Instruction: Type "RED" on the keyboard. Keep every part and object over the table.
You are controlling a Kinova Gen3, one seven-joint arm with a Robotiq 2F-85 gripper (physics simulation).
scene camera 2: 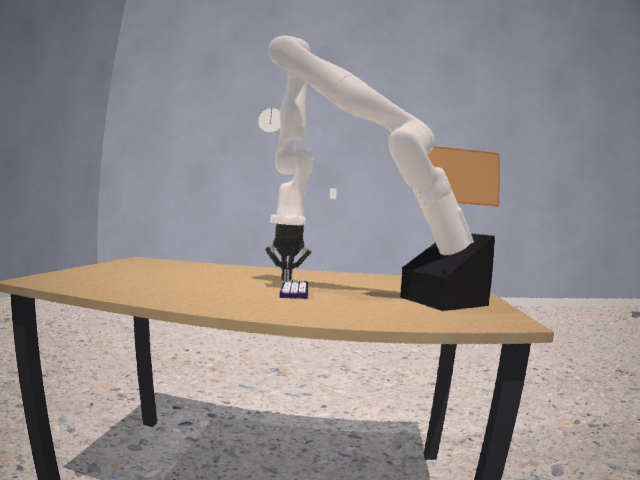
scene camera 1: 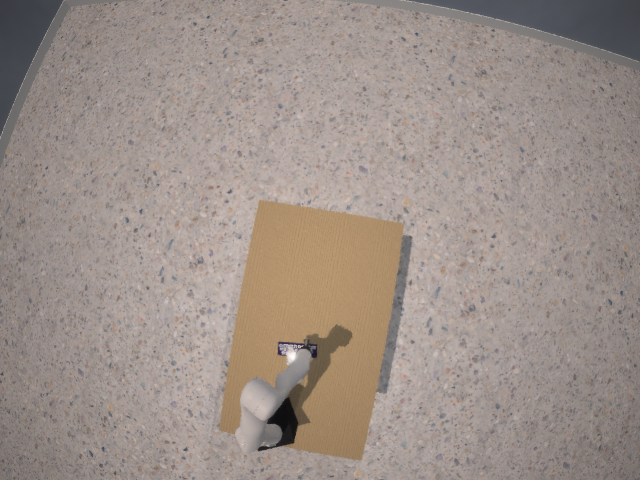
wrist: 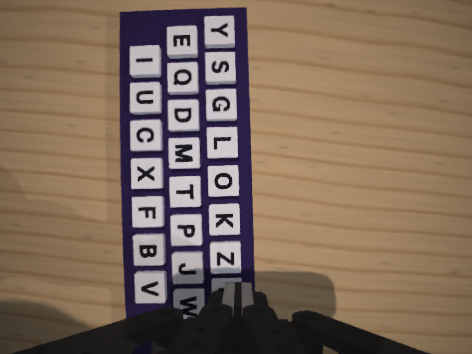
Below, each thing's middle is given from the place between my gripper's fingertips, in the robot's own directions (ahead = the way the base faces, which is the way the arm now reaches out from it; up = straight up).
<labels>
My hand is 50 mm past the D key [wrist: 183, 115] and 90 mm to the right of it. From my hand the other things lie so: E key [wrist: 182, 41] 60 mm behind, 130 mm to the left.
</labels>
